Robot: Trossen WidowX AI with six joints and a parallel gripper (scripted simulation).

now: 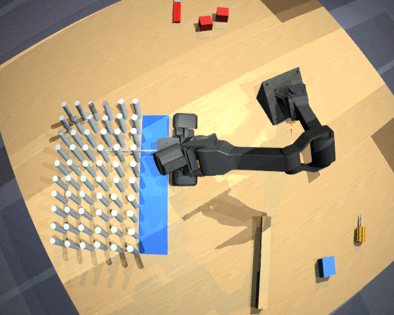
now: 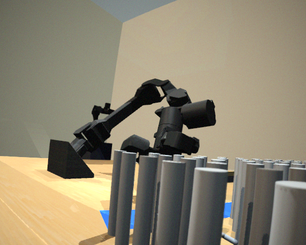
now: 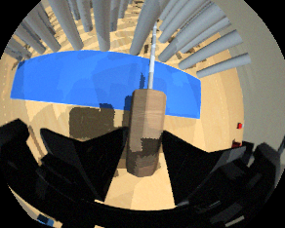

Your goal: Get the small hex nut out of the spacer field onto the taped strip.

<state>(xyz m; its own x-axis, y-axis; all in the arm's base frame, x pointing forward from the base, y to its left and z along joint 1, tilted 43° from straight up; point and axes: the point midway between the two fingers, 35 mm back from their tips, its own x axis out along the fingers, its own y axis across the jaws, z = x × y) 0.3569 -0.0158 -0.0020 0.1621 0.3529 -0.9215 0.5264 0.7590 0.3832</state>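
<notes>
The thin metal hook tool lies 9 cm ahead of my gripper tip and 5 cm to the right of it. Round my gripper tip: blue taped strip: 10 cm ahead, 4 cm to the left, 2 cm below; blue block: 53 cm to the left, 18 cm behind; yellow-handled screwdriver: 51 cm to the left, 34 cm behind.
</notes>
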